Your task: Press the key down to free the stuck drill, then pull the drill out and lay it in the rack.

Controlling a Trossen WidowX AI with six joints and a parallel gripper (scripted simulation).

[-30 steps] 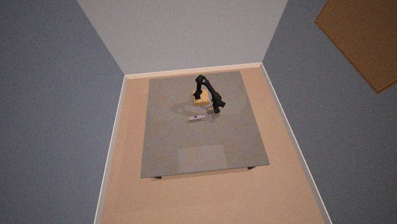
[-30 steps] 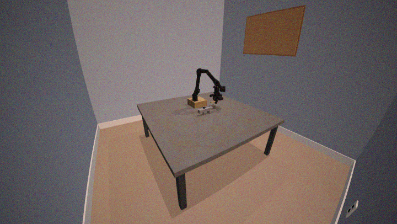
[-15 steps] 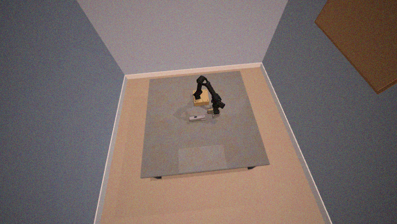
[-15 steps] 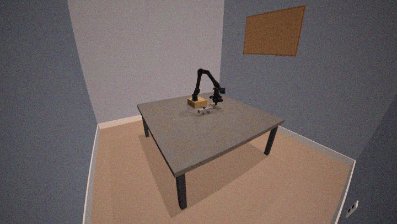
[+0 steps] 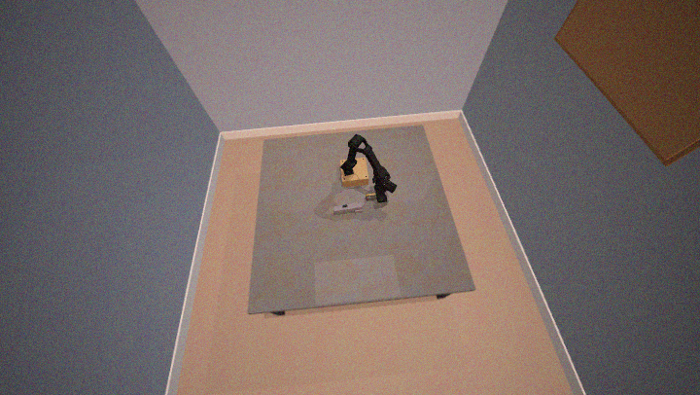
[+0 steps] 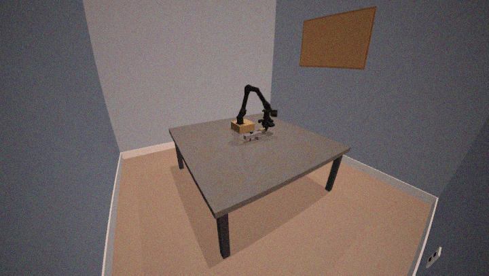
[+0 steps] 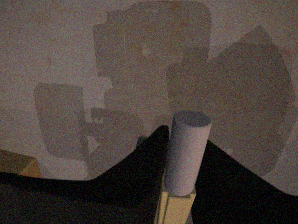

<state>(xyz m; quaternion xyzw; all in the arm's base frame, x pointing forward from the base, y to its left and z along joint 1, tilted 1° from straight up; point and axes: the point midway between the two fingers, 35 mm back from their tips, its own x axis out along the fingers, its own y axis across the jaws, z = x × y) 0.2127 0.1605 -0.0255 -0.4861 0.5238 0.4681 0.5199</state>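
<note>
Now: gripper tip 4 cm to the left of the drill and 3 cm below it. Also, from my gripper tip: pale grey sleeve 22 cm to the right, 5 cm ahead, 2 cm above; grey rack 5 cm to the right, 1 cm behind; dark key 25 cm to the right, 5 cm ahead, 3 cm above.
</note>
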